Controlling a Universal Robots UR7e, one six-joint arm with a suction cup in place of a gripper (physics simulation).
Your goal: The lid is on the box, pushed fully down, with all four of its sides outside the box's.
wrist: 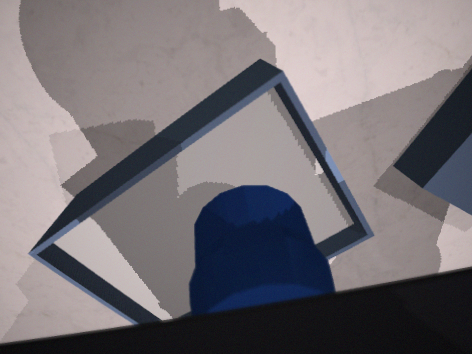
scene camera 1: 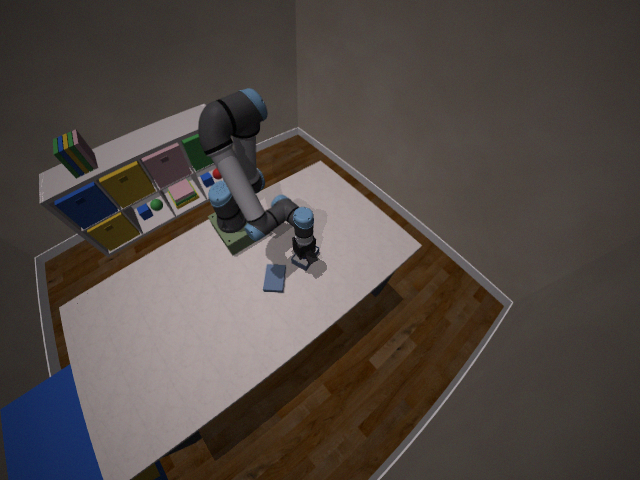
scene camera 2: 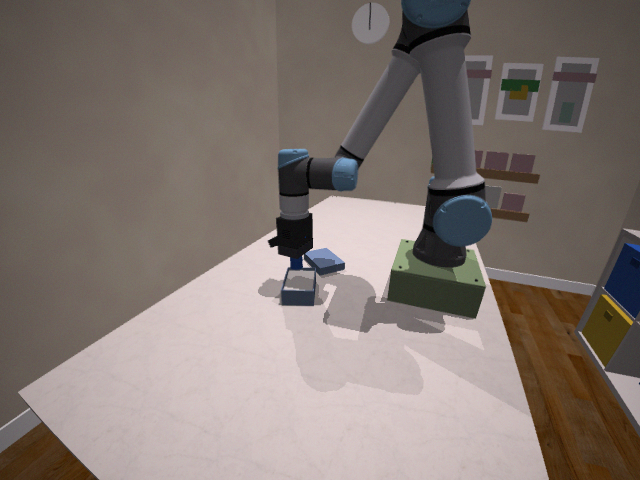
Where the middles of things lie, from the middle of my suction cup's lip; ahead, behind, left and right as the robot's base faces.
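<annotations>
Here is the blue lid (scene camera 2: 325, 261), and from my suction cup I find it 17 cm to the right of the suction cup and 8 cm below it.
</annotations>
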